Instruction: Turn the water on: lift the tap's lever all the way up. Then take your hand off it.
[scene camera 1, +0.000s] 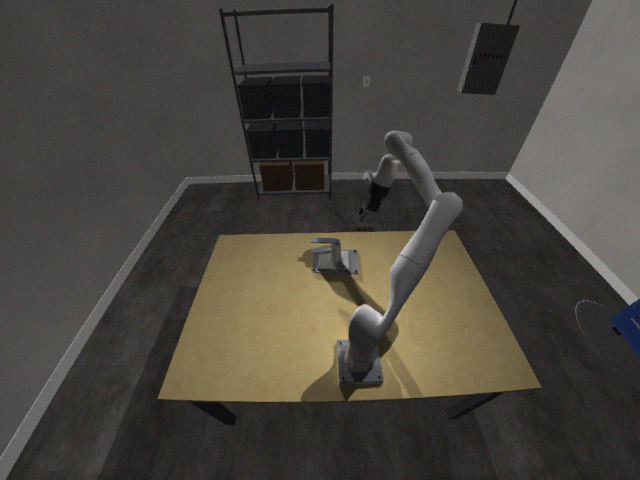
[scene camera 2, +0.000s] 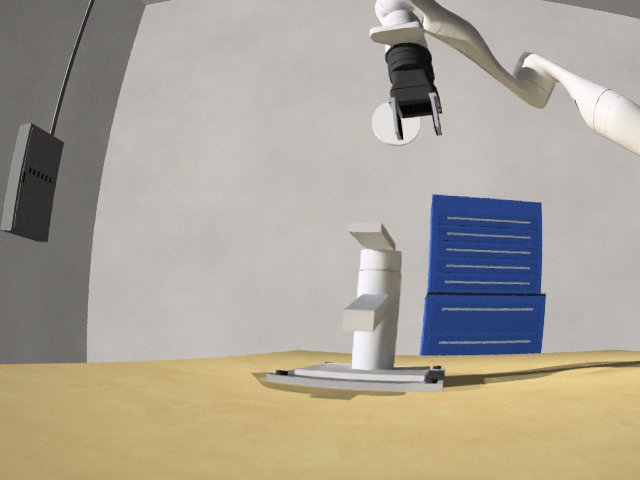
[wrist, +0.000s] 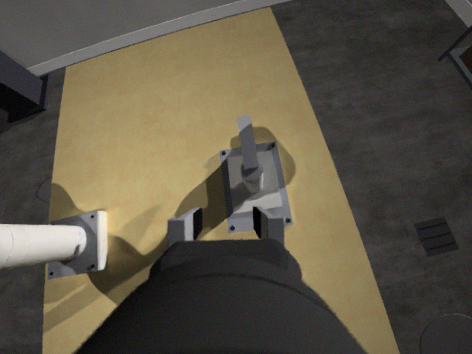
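Where they show: gripper, fingertip midpoint: (scene camera 1: 361, 218) (scene camera 2: 418, 133) (wrist: 227, 218); arm's base, origin of the base link: (scene camera 1: 357, 359) (wrist: 72, 241).
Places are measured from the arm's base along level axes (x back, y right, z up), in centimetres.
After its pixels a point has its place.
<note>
The white tap (scene camera 1: 336, 256) @(x -51.4, y -3.4, z 2.9 cm) (scene camera 2: 376, 330) @(x -53.7, y -6.0, z 2.3 cm) (wrist: 253, 181) @(x -53.5, y -1.3, z 10.0 cm) stands upright on its grey base plate, near the table's far edge in the scene camera 1 view. Its lever (scene camera 1: 324, 240) @(x -54.1, y -9.4, z 12.1 cm) (scene camera 2: 373, 236) @(x -54.4, y -13.7, z 11.2 cm) (wrist: 247, 142) @(x -54.3, y -9.3, z 12.1 cm) sticks out from the top, above and along the spout (scene camera 2: 361, 316) @(x -54.8, y -16.0, z 3.5 cm). The lever looks about level or slightly raised in the scene camera 1 view; its exact angle is hard to tell. My gripper (scene camera 1: 361, 214) @(x -49.4, y 6.5, z 29.3 cm) (scene camera 2: 419, 136) @(x -49.4, y 6.5, z 29.3 cm) (wrist: 227, 218) @(x -49.4, y 6.5, z 29.3 cm) is open and empty. It hangs well above the tap, pointing down, and touches neither lever nor tap.
The arm's base (scene camera 1: 360, 374) @(x 5.5, y 0.5, z 0.0 cm) (wrist: 75, 245) @(x -4.3, y 1.6, z 3.1 cm) is bolted to the yellow table (scene camera 1: 248, 330) @(x -16.0, y -44.7, z -3.5 cm) (scene camera 2: 155, 413) @(x -63.8, y -41.4, z -3.5 cm) (wrist: 150, 100) @(x -26.4, y -43.1, z -3.6 cm). A dark shelf rack (scene camera 1: 331, 41) stands beyond the table by the wall. A blue drawer cabinet (scene camera 2: 485, 322) stands behind the tap in the scene camera 2 view.
</note>
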